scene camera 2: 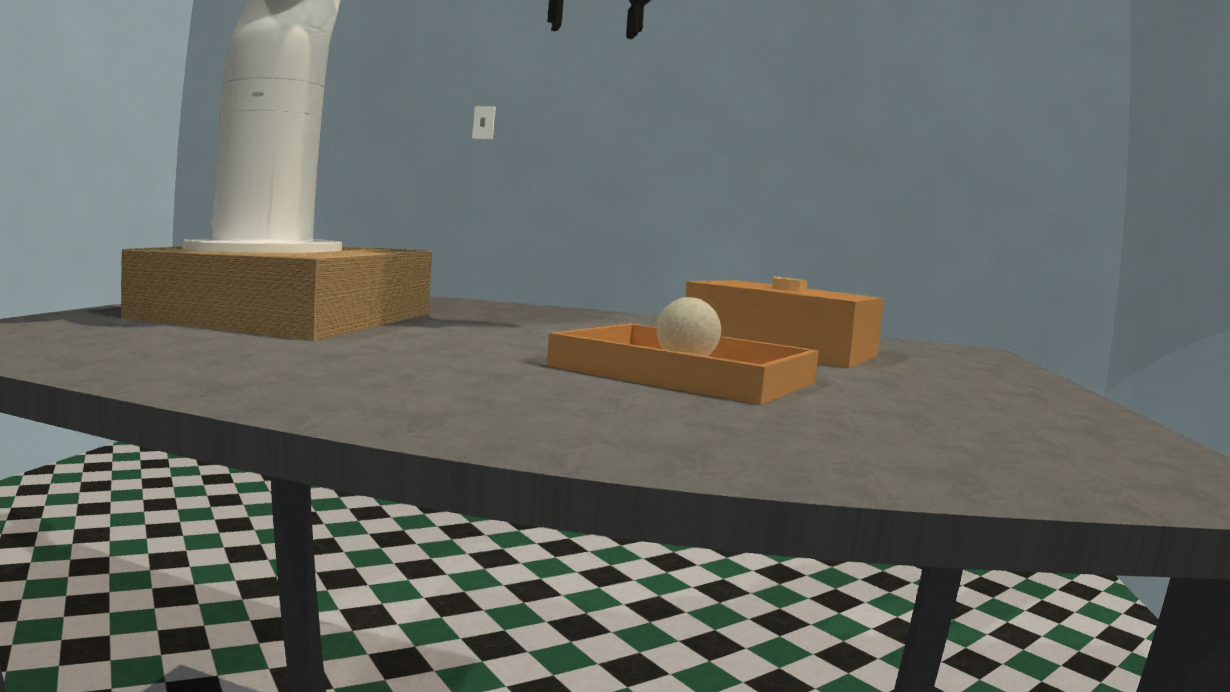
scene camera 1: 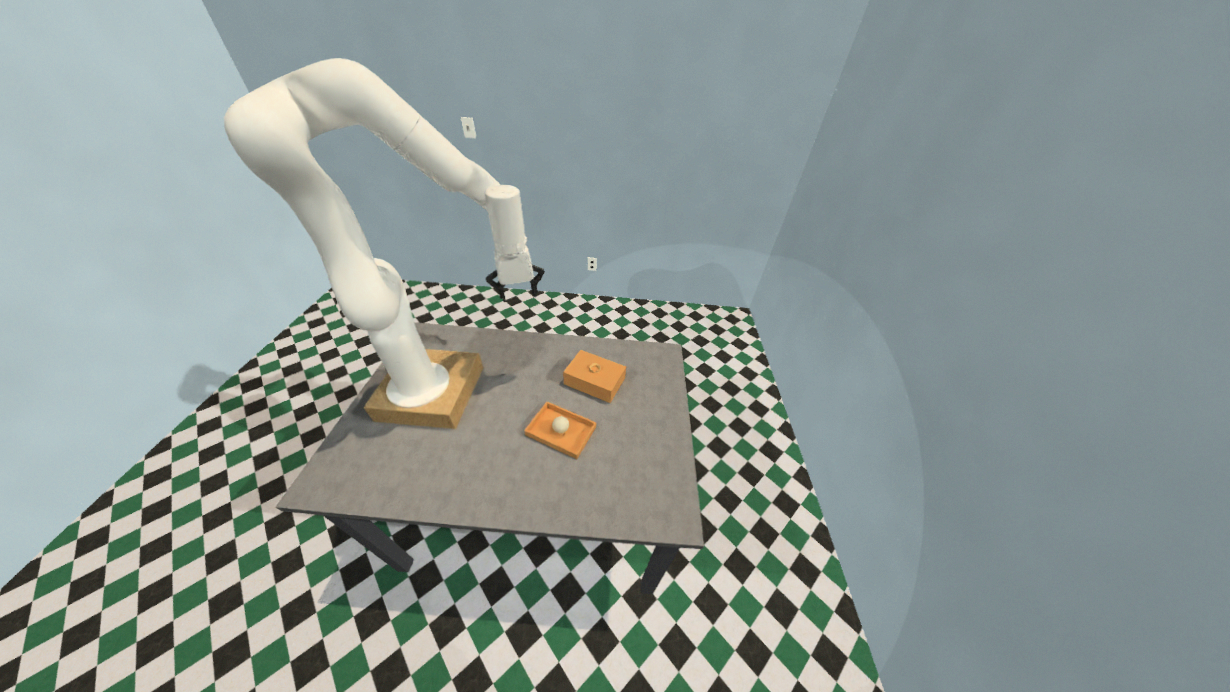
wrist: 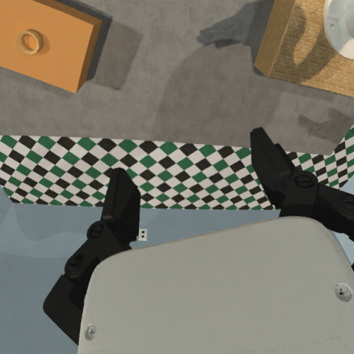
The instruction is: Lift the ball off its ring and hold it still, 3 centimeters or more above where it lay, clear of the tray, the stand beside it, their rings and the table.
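Observation:
A pale cream ball [scene camera 1: 559, 425] [scene camera 2: 688, 327] sits in the shallow orange tray [scene camera 1: 550, 444] [scene camera 2: 653, 370]; the ring under it is hidden. The orange stand [scene camera 1: 591, 379] [scene camera 2: 774, 322] [wrist: 55, 45] is a closed block beside the tray, with a small tan ring [scene camera 1: 589, 369] [scene camera 2: 789, 284] [wrist: 21, 43] on its top. The ball and tray do not show in the wrist view. My gripper [scene camera 1: 519, 294] [scene camera 2: 595, 30] [wrist: 188, 163] is open and empty, high above the table, well above and apart from the ball, tray and stand.
The arm's base stands on a wooden block [scene camera 1: 458, 395] [scene camera 2: 219, 292] [wrist: 280, 47] at the left of the grey table [scene camera 1: 481, 481] [scene camera 2: 430, 413] [wrist: 170, 30]. The stand is taller than the tray and lies behind it in both scene views.

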